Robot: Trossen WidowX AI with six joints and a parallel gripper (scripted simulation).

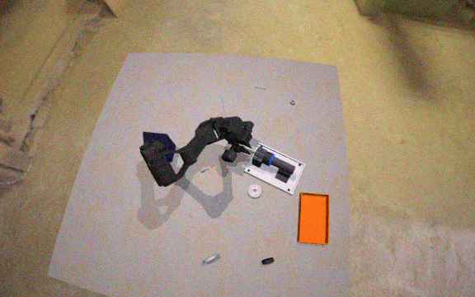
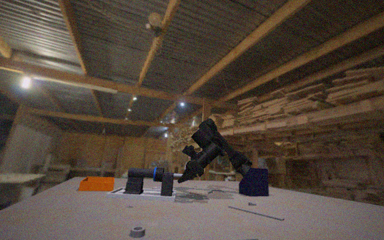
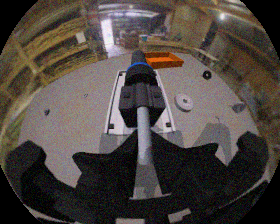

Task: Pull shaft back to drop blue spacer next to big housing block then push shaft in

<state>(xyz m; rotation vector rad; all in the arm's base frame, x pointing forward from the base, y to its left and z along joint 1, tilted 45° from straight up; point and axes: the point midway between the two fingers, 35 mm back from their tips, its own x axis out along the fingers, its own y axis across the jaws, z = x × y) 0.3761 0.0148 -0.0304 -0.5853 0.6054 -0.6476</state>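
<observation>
Right now the shaft is 5 cm ahead of my gripper tip, 2 cm to the right of it and 2 cm above it. Also, from my gripper tip: blue spacer (9 cm ahead, 3 cm to the right, 2 cm above); grey cylinder (12 cm behind, 44 cm to the right, 2 cm below); orange tray (28 cm ahead, 25 cm to the right, 5 cm below).
</observation>
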